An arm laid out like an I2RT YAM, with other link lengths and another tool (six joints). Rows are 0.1 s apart.
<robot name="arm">
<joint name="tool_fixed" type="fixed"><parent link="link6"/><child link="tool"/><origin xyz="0.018 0.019 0.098" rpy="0 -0.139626 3.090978"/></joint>
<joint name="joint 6" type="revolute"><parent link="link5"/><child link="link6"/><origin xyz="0 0.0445 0.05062" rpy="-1.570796 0 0"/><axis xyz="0 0 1"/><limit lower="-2.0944" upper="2.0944"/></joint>
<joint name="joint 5" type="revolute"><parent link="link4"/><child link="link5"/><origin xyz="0.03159 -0.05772 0.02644" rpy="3.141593 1.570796 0"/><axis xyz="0 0 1"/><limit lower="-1.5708" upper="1.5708"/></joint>
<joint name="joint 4" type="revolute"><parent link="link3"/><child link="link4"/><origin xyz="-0.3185 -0.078 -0.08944" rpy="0 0 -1.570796"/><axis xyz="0 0 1"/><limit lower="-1.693" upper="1.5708"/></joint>
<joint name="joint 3" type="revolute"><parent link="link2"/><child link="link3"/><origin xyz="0 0.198 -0.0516" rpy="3.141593 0 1.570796"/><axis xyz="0 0 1"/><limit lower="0" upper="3.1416"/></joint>
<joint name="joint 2" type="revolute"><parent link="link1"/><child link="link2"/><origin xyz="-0.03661 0.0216 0.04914" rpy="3.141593 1.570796 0"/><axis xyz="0 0 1"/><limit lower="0" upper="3.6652"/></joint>
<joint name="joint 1" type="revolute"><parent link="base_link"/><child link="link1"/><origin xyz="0 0 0.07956" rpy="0 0 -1.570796"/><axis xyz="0 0 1"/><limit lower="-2.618" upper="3.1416"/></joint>
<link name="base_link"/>
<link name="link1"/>
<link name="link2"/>
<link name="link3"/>
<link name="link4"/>
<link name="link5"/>
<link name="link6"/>
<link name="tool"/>
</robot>
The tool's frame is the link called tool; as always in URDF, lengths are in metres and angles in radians.
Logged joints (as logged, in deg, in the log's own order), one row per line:
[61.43, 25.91, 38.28, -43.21, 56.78, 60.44]
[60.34, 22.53, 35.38, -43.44, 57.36, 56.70]
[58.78, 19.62, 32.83, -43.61, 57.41, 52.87]
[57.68, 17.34, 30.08, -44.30, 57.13, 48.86]
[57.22, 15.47, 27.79, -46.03, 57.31, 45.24]
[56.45, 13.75, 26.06, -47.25, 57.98, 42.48]
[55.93, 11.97, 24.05, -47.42, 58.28, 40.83]
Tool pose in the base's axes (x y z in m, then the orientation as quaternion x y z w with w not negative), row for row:
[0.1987, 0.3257, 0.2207, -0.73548, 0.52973, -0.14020, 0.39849]
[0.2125, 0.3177, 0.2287, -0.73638, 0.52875, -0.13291, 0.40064]
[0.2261, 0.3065, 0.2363, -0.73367, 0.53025, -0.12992, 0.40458]
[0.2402, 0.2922, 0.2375, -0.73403, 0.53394, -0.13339, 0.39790]
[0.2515, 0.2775, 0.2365, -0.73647, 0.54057, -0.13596, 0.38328]
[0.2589, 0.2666, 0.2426, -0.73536, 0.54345, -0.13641, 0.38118]
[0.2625, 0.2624, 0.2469, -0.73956, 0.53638, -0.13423, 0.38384]
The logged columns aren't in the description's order. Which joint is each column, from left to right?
Columns, left to right: joint 2, joint 5, joint 6, joint 4, joint 3, joint 1.
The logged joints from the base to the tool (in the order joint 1, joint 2, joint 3, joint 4, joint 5, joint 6), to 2 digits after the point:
[60.44, 61.43, 56.78, -43.21, 25.91, 38.28]
[56.70, 60.34, 57.36, -43.44, 22.53, 35.38]
[52.87, 58.78, 57.41, -43.61, 19.62, 32.83]
[48.86, 57.68, 57.13, -44.30, 17.34, 30.08]
[45.24, 57.22, 57.31, -46.03, 15.47, 27.79]
[42.48, 56.45, 57.98, -47.25, 13.75, 26.06]
[40.83, 55.93, 58.28, -47.42, 11.97, 24.05]

